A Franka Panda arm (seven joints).
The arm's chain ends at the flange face. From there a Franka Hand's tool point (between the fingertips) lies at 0.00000 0.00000 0.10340 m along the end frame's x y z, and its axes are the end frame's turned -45 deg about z.
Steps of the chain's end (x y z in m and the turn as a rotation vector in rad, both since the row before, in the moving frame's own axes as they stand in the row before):
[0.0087, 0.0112, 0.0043, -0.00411, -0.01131, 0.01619]
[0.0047, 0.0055, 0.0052, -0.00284, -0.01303, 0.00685]
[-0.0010, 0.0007, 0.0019, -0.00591, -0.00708, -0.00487]
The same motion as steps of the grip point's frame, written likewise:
[-0.0029, 0.0135, 0.0043, 0.00509, -0.01090, 0.01619]
[-0.0017, 0.0065, 0.0052, 0.00721, -0.01122, 0.00685]
[-0.0022, -0.0003, 0.0019, 0.00083, -0.00919, -0.00487]

